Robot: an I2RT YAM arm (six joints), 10 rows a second.
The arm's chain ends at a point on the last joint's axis. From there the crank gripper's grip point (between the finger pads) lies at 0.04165 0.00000 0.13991 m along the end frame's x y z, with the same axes.
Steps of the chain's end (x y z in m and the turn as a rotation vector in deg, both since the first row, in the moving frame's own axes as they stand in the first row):
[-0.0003, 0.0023, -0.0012, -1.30, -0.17, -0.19]
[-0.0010, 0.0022, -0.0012, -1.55, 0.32, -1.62]
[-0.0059, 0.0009, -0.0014, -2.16, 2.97, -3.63]
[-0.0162, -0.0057, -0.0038, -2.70, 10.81, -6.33]
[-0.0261, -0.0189, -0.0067, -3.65, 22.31, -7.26]
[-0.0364, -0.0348, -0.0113, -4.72, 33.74, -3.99]
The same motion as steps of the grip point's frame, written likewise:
[-0.0007, 0.0053, -0.0011, -1.30, -0.17, -0.19]
[-0.0002, 0.0048, -0.0015, -1.55, 0.32, -1.62]
[0.0014, 0.0033, -0.0038, -2.16, 2.97, -3.63]
[0.0093, -0.0054, -0.0141, -2.70, 10.81, -6.33]
[0.0239, -0.0193, -0.0330, -3.65, 22.31, -7.26]
[0.0344, -0.0304, -0.0583, -4.72, 33.74, -3.99]

